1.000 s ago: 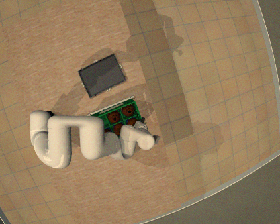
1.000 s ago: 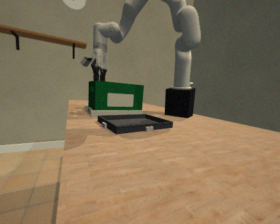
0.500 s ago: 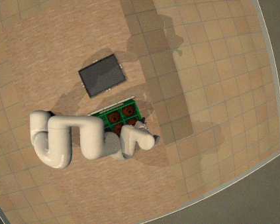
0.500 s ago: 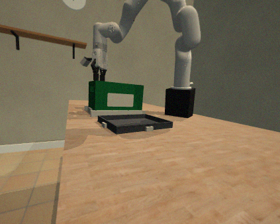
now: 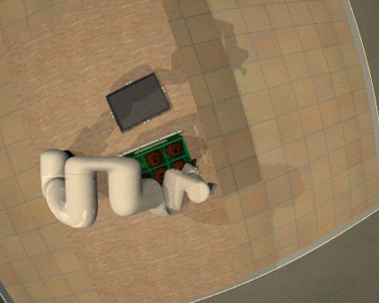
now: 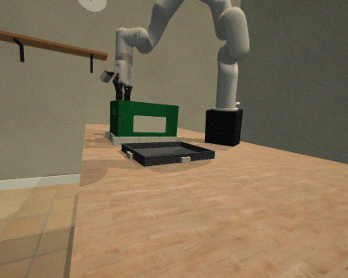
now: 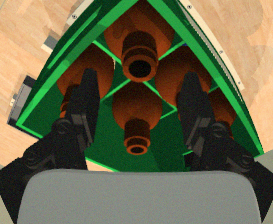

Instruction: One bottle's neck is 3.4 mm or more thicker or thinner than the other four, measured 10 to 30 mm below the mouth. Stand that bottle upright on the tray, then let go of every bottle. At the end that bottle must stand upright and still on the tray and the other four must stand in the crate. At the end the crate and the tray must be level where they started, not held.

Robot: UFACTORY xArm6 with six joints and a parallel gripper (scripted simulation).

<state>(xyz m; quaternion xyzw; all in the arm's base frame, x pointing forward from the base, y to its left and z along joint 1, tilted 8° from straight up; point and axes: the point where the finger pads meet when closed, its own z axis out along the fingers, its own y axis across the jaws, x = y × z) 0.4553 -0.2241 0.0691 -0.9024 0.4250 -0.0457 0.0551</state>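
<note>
Now: hand 8 cm past the green crate, 5 cm to the right of it and 11 cm above it. From my hand the other things lie so: brown bottle 8 cm behind, 9 cm to the left, 11 cm below; then tray 4 cm behind, 34 cm to the left, 19 cm below.
</note>
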